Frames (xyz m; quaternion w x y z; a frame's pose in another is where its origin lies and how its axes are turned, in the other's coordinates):
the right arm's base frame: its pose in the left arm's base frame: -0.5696 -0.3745 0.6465 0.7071 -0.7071 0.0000 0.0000
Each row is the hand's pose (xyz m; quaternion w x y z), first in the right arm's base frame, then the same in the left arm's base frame.
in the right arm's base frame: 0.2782 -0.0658 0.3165 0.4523 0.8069 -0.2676 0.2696
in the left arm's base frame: -0.2914 -0.0580 0.7123 0.8904 0.2507 0.0014 0.3799
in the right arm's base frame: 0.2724 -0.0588 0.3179 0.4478 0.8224 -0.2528 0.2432
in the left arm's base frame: -0.2972 -0.0566 0.7053 0.8982 0.2649 -0.0068 0.3507
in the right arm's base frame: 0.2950 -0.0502 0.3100 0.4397 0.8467 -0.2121 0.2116
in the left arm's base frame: -0.2746 -0.0645 0.6967 0.9096 0.2878 -0.0004 0.2996
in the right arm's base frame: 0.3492 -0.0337 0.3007 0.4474 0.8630 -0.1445 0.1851
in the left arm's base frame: -0.2204 -0.0738 0.6802 0.9266 0.2939 0.0287 0.2331
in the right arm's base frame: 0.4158 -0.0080 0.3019 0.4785 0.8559 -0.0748 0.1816
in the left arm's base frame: -0.1538 -0.0726 0.6545 0.9435 0.2668 0.0755 0.1813
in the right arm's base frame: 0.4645 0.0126 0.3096 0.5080 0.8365 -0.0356 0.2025
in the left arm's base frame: -0.1051 -0.0649 0.6339 0.9507 0.2323 0.1180 0.1684
